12 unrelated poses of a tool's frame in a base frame.
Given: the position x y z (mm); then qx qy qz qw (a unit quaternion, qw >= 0).
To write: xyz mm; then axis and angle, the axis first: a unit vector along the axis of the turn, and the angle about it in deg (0 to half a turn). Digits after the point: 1 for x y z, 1 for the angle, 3 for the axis.
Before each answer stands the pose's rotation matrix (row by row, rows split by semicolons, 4 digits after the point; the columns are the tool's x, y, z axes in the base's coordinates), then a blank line. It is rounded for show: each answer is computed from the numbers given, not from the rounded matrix.
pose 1, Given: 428.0, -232.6, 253.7, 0.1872, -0.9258, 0.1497, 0.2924
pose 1, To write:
-0.7589 -0.4341 -0.4853; -0.2591 0.8851 -0.3866; 0.5974 -0.1677 -0.7842

428.0, -232.6, 253.7, 0.196, -0.968, 0.157, 146.0
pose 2, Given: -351.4, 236.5, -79.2, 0.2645, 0.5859, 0.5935, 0.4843
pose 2, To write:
-0.3910 -0.2649 0.8814; 0.8848 0.1556 0.4393; -0.2535 0.9516 0.1735

-351.4, 236.5, -79.2, 0.302, 0.670, 0.678, 122.1
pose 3, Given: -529.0, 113.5, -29.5, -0.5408, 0.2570, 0.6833, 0.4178
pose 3, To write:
-0.0659 -0.8490 -0.5243; 0.2930 -0.5188 0.8031; -0.9538 -0.1007 0.2830

-529.0, 113.5, -29.5, -0.595, 0.283, 0.752, 130.6
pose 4, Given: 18.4, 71.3, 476.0, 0.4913, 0.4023, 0.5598, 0.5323
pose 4, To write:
0.0495 -0.2007 0.9784; 0.9913 -0.1096 -0.0726; 0.1218 0.9735 0.1935

18.4, 71.3, 476.0, 0.580, 0.475, 0.661, 115.7
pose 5, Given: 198.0, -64.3, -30.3, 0.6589, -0.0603, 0.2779, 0.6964
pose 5, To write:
0.8383 -0.4665 0.2822; 0.3076 -0.0228 -0.9512; 0.4502 0.8842 0.1244

198.0, -64.3, -30.3, 0.918, -0.084, 0.387, 91.7
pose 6, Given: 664.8, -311.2, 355.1, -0.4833, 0.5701, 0.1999, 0.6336
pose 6, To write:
0.2701 -0.8044 0.5292; -0.2977 0.4529 0.8404; -0.9157 -0.3845 -0.1172

664.8, -311.2, 355.1, -0.625, 0.737, 0.258, 101.4
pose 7, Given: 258.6, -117.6, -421.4, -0.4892, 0.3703, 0.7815, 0.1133
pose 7, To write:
-0.4957 -0.5394 -0.6807; -0.1852 -0.7001 0.6896; -0.8485 0.4679 0.2471

258.6, -117.6, -421.4, -0.492, 0.373, 0.787, 167.0
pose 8, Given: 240.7, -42.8, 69.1, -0.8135, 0.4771, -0.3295, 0.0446
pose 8, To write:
0.3276 -0.7469 0.5787; -0.8057 -0.5408 -0.2419; 0.4936 -0.3870 -0.7789

240.7, -42.8, 69.1, -0.814, 0.478, -0.330, 174.9
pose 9, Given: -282.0, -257.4, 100.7, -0.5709, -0.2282, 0.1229, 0.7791
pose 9, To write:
0.8657 0.0690 -0.4959; 0.4520 0.3180 0.8334; 0.2152 -0.9456 0.2441

-282.0, -257.4, 100.7, -0.911, -0.364, 0.196, 77.7
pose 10, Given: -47.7, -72.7, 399.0, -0.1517, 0.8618, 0.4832, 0.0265
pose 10, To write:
-0.9526 -0.2871 -0.1009; -0.2359 0.4870 0.8410; -0.1923 0.8249 -0.5316

-47.7, -72.7, 399.0, -0.152, 0.862, 0.483, 177.0
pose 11, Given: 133.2, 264.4, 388.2, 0.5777, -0.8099, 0.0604, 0.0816
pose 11, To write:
-0.3192 -0.9456 -0.0624; -0.9259 0.3252 -0.1921; 0.2020 -0.0036 -0.9794

133.2, 264.4, 388.2, 0.580, -0.813, 0.061, 170.6
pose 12, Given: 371.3, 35.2, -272.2, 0.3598, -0.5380, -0.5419, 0.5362
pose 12, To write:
-0.1661 0.1940 -0.9668; -0.9682 0.1538 0.1972; 0.1870 0.9689 0.1623

371.3, 35.2, -272.2, 0.426, -0.637, -0.642, 115.2
